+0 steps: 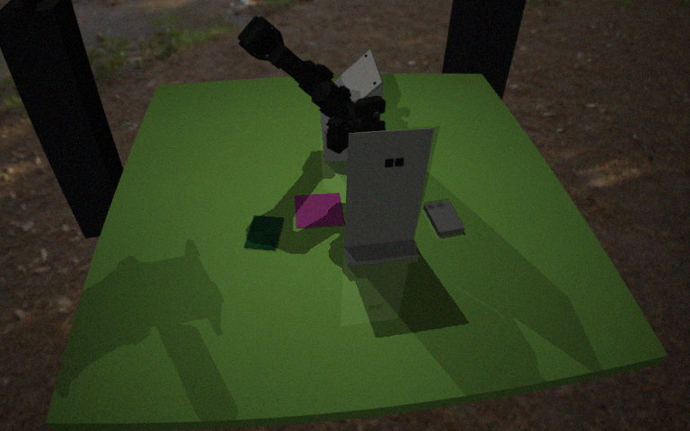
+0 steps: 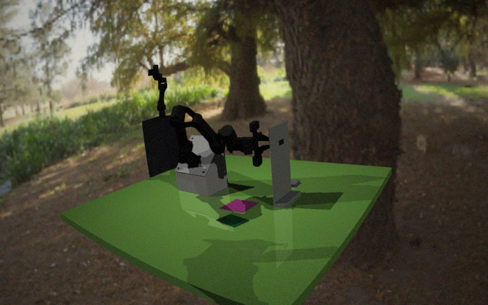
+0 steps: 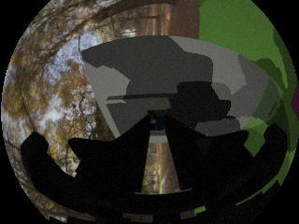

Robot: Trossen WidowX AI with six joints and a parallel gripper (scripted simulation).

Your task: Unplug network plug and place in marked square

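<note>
Now: gripper tip 25 cm above the magenta square, 14 cm past it and 11 cm to the left of it. From my gripper tip the other things lie so: grey upright panel (10 cm below, 3 cm ahead); then dark green square (26 cm to the right, 25 cm below, 9 cm behind); then small grey block (24 cm below, 19 cm to the left, 3 cm behind).
</note>
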